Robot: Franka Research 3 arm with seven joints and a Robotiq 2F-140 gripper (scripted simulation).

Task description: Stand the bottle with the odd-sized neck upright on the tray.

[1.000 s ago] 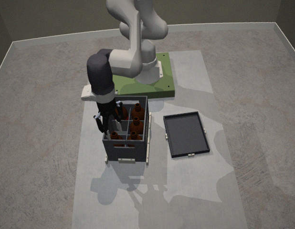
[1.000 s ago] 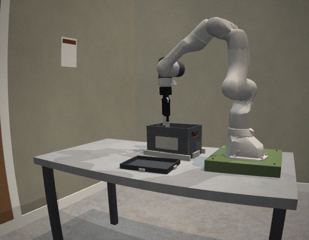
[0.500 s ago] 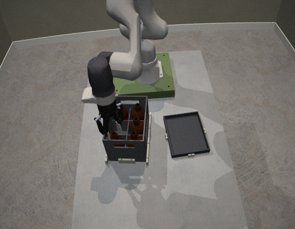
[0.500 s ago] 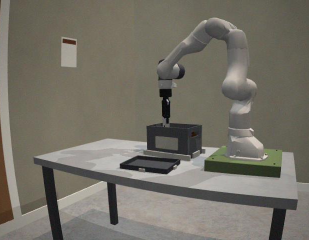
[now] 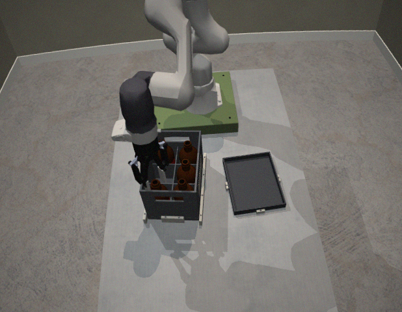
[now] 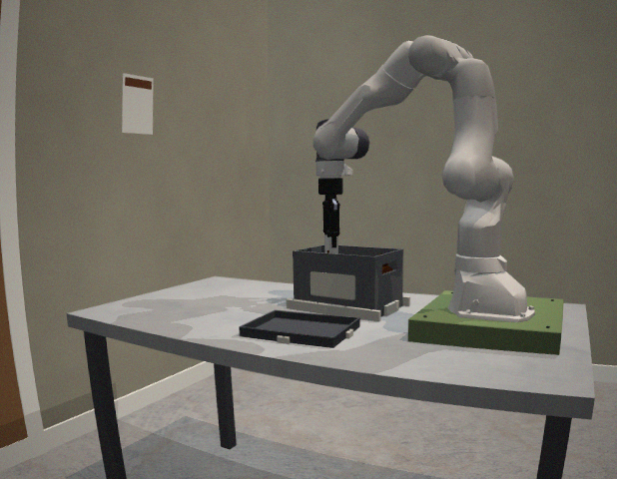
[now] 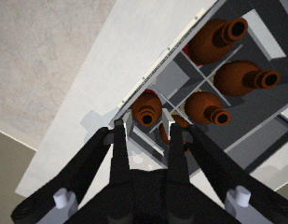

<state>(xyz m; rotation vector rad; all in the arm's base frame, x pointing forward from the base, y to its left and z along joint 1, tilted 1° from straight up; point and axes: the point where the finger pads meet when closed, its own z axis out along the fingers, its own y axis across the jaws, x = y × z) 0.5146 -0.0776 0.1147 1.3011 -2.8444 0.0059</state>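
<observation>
My gripper is now 9 cm above the glass bottle. From my hand the other things lie so: black tray 14 cm behind, 32 cm to the left, 16 cm below; dark grey crate 9 cm behind, 4 cm to the left, 9 cm below; brown bottle 18 cm behind, 1 cm to the right, 9 cm below.
</observation>
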